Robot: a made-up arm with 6 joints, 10 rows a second.
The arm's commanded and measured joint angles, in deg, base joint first. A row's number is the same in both.
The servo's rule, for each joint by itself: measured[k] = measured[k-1] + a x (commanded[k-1-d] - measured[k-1]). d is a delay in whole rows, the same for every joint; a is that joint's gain. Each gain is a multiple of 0.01, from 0.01 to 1. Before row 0 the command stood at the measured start. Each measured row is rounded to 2 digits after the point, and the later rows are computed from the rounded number. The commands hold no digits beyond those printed.
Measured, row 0: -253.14, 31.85, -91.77, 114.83, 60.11, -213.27
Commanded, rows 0 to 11: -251.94, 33.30, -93.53, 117.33, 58.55, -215.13; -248.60, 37.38, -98.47, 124.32, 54.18, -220.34; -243.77, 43.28, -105.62, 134.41, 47.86, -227.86; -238.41, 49.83, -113.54, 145.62, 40.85, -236.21; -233.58, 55.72, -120.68, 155.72, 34.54, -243.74; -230.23, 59.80, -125.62, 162.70, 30.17, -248.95; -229.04, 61.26, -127.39, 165.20, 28.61, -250.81; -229.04, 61.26, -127.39, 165.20, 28.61, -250.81; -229.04, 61.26, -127.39, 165.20, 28.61, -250.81; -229.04, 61.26, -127.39, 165.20, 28.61, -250.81; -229.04, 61.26, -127.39, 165.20, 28.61, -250.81; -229.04, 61.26, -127.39, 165.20, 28.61, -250.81
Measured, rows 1 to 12: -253.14, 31.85, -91.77, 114.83, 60.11, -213.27; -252.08, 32.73, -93.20, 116.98, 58.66, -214.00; -249.02, 35.57, -97.47, 123.29, 54.49, -216.47; -244.40, 40.27, -104.07, 132.85, 48.32, -220.91; -239.13, 46.10, -111.74, 143.83, 41.37, -226.88; -234.25, 51.97, -118.98, 154.06, 35.02, -233.46; -230.71, 56.75, -124.36, 161.49, 30.51, -239.50; -229.24, 59.50, -126.81, 164.68, 28.74, -243.91; -229.06, 60.57, -127.28, 165.13, 28.62, -246.60; -229.04, 60.99, -127.37, 165.19, 28.61, -248.24; -229.04, 61.15, -127.39, 165.20, 28.61, -249.24; -229.04, 61.22, -127.39, 165.20, 28.61, -249.85
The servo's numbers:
d 1
a 0.88 0.61 0.81 0.86 0.93 0.39

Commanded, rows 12 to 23: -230.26, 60.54, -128.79, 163.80, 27.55, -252.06; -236.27, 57.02, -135.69, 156.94, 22.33, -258.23; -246.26, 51.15, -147.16, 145.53, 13.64, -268.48; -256.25, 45.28, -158.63, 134.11, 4.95, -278.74; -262.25, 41.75, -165.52, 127.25, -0.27, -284.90; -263.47, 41.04, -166.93, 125.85, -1.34, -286.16; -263.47, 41.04, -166.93, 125.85, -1.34, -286.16; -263.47, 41.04, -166.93, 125.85, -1.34, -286.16; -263.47, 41.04, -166.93, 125.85, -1.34, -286.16; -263.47, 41.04, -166.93, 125.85, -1.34, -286.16; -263.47, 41.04, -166.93, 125.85, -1.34, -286.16; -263.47, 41.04, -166.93, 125.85, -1.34, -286.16
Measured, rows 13 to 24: -229.04, 61.24, -127.39, 165.20, 28.61, -250.22; -230.11, 60.81, -128.52, 164.00, 27.62, -250.94; -235.53, 58.50, -134.33, 157.93, 22.70, -253.78; -244.97, 54.02, -144.72, 147.27, 14.27, -259.51; -254.90, 48.69, -155.99, 135.95, 5.60, -267.01; -261.37, 44.46, -163.71, 128.47, 0.14, -273.99; -263.22, 42.37, -166.32, 126.22, -1.24, -278.74; -263.44, 41.56, -166.81, 125.90, -1.33, -281.63; -263.47, 41.24, -166.91, 125.86, -1.34, -283.40; -263.47, 41.12, -166.93, 125.85, -1.34, -284.48; -263.47, 41.07, -166.93, 125.85, -1.34, -285.14; -263.47, 41.05, -166.93, 125.85, -1.34, -285.54
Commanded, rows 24 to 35: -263.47, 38.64, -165.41, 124.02, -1.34, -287.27; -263.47, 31.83, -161.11, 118.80, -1.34, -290.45; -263.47, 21.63, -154.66, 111.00, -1.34, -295.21; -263.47, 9.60, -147.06, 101.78, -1.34, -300.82; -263.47, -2.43, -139.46, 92.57, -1.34, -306.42; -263.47, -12.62, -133.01, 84.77, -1.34, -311.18; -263.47, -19.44, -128.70, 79.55, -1.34, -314.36; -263.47, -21.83, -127.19, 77.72, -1.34, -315.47; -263.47, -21.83, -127.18, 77.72, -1.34, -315.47; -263.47, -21.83, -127.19, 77.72, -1.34, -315.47; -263.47, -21.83, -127.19, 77.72, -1.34, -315.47; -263.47, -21.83, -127.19, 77.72, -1.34, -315.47
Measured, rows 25 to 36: -263.47, 41.04, -166.93, 125.85, -1.34, -285.78; -263.47, 39.58, -165.70, 124.28, -1.34, -286.36; -263.47, 34.85, -161.98, 119.57, -1.34, -287.96; -263.47, 26.79, -156.05, 112.20, -1.34, -290.79; -263.47, 16.30, -148.77, 103.24, -1.34, -294.70; -263.47, 4.87, -141.23, 94.06, -1.34, -299.27; -263.47, -5.80, -134.57, 86.07, -1.34, -303.91; -263.47, -14.12, -129.82, 80.46, -1.34, -307.99; -263.47, -18.82, -127.69, 78.10, -1.34, -310.91; -263.47, -20.66, -127.28, 77.77, -1.34, -312.69; -263.47, -21.37, -127.21, 77.73, -1.34, -313.77; -263.47, -21.65, -127.19, 77.72, -1.34, -314.43
